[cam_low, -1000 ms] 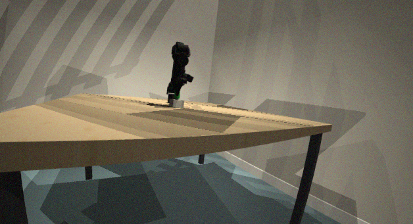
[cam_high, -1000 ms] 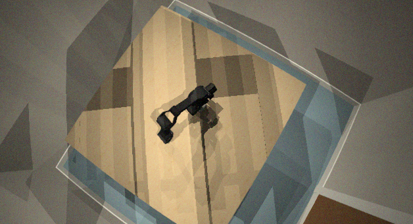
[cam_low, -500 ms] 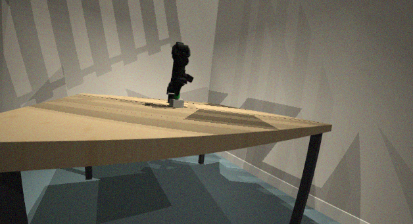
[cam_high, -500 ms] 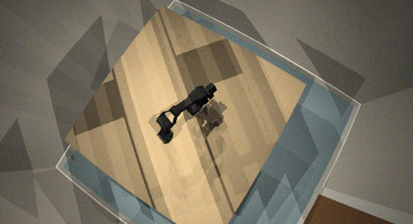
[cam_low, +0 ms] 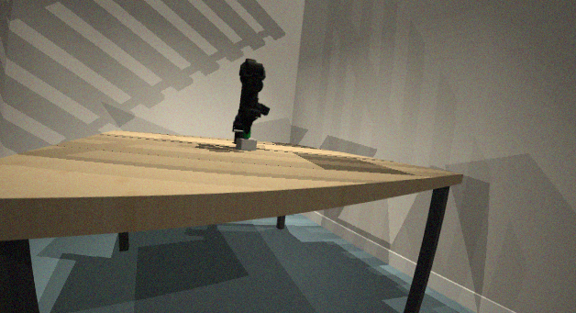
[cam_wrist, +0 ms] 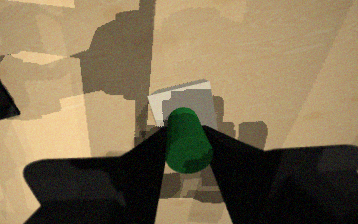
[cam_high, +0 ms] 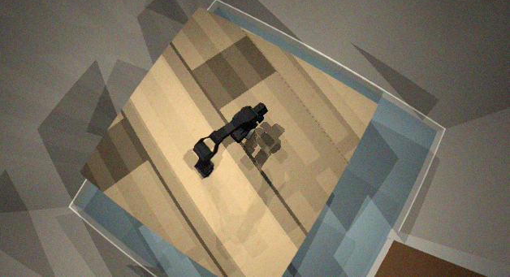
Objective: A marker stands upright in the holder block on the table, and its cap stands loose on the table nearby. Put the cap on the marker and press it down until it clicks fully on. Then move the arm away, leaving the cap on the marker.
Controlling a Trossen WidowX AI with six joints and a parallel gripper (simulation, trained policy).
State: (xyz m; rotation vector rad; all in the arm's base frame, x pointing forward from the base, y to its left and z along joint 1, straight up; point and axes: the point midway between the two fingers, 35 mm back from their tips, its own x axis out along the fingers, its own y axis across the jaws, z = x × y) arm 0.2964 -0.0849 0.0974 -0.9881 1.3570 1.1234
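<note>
Right now the green cap is 10 mm above my gripper tip. The rest, counted from my gripper tip: holder block (40 mm below).
</note>
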